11 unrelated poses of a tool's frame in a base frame.
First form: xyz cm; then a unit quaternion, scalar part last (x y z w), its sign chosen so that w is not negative.
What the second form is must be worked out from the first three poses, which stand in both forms.
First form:
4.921, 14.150, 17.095, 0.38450, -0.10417, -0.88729, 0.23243
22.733, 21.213, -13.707, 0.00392, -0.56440, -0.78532, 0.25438
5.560, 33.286, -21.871, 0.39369, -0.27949, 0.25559, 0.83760
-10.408, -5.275, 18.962, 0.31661, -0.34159, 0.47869, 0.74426
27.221, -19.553, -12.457, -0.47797, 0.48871, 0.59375, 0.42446
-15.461, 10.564, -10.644, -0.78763, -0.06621, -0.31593, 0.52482
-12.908, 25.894, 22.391, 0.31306, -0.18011, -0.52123, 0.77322
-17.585, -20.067, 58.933, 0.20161, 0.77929, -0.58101, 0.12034
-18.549, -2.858, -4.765, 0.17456, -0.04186, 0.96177, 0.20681
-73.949, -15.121, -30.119, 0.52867, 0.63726, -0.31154, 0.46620
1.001, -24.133, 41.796, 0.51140, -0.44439, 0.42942, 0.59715
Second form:
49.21, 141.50, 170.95, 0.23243, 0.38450, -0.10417, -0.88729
227.33, 212.13, -137.07, 0.25438, 0.00392, -0.56440, -0.78532
55.60, 332.86, -218.71, 0.83760, 0.39369, -0.27949, 0.25559
-104.08, -52.75, 189.62, 0.74426, 0.31661, -0.34159, 0.47869
272.21, -195.53, -124.57, 0.42446, -0.47797, 0.48871, 0.59375
-154.61, 105.64, -106.44, 0.52482, -0.78763, -0.06621, -0.31593
-129.08, 258.94, 223.91, 0.77322, 0.31306, -0.18011, -0.52123
-175.85, -200.67, 589.33, 0.12034, 0.20161, 0.77929, -0.58101
-185.49, -28.58, -47.65, 0.20681, 0.17456, -0.04186, 0.96177
-739.49, -151.21, -301.19, 0.46620, 0.52867, 0.63726, -0.31154
10.01, -241.33, 417.96, 0.59715, 0.51140, -0.44439, 0.42942

